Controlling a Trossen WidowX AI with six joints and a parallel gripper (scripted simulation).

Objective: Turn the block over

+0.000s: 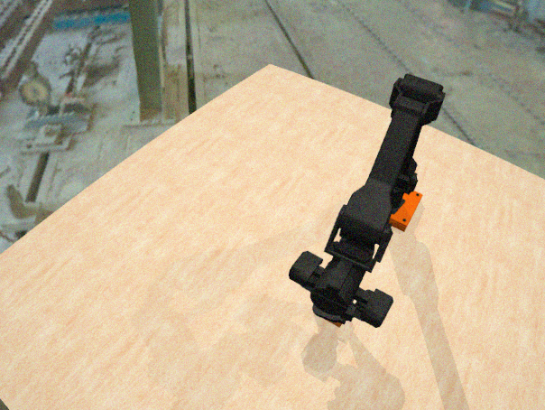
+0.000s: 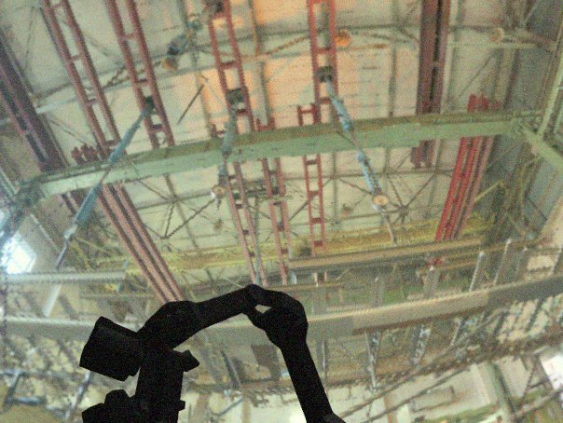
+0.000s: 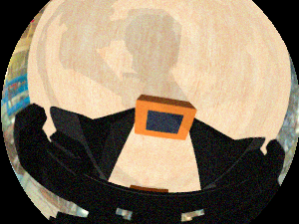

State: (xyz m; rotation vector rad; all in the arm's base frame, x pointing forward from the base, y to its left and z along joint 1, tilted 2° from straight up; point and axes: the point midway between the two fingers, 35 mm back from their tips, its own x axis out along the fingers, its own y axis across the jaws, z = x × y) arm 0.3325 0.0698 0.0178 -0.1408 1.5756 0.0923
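My gripper tip is now 1 cm below the orange block.
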